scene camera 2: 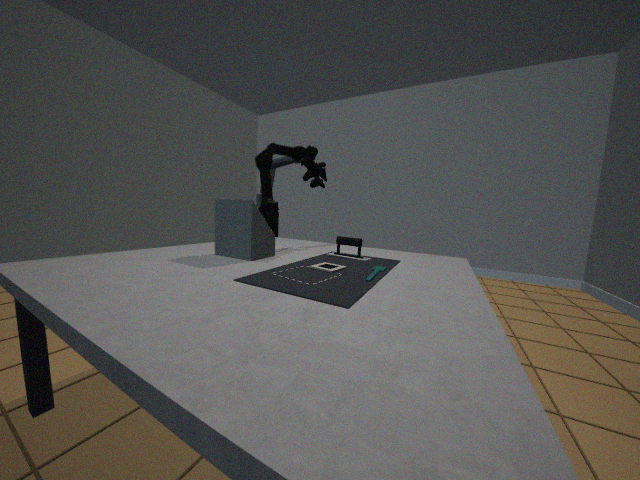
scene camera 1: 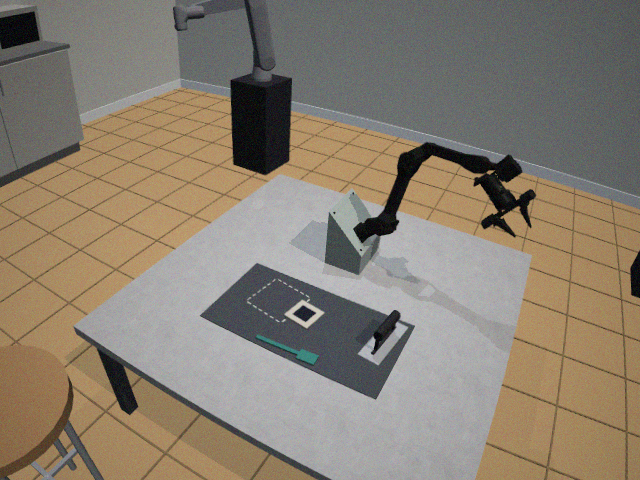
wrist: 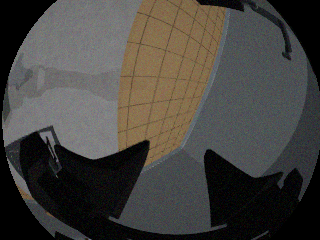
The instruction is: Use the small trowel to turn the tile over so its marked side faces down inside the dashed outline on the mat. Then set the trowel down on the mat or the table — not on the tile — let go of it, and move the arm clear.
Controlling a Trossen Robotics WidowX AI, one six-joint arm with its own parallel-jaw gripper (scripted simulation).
My gripper (scene camera 1: 523, 232) is open, holding nothing.
My gripper is seen too in the wrist view (wrist: 178, 149).
